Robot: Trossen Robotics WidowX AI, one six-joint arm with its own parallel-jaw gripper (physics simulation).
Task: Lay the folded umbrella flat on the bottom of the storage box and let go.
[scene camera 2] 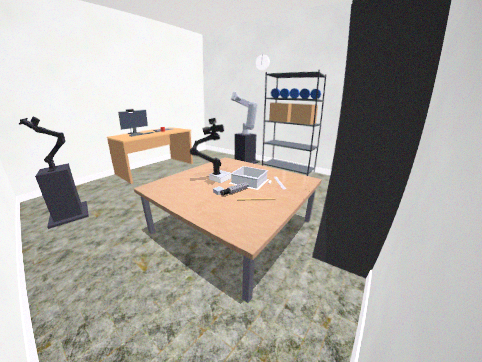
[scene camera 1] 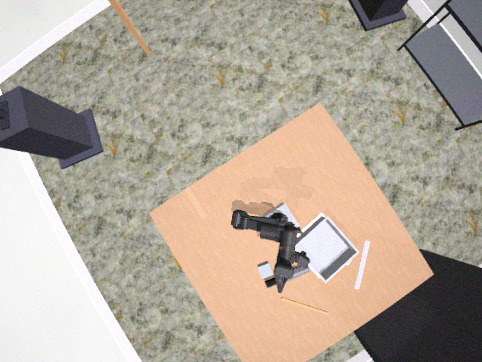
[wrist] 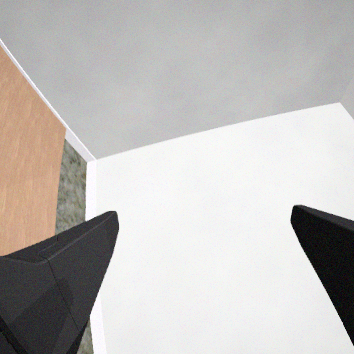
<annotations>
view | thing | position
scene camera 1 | my gripper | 280, 287
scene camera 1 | white storage box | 329, 250
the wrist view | my gripper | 206, 217
</annotations>
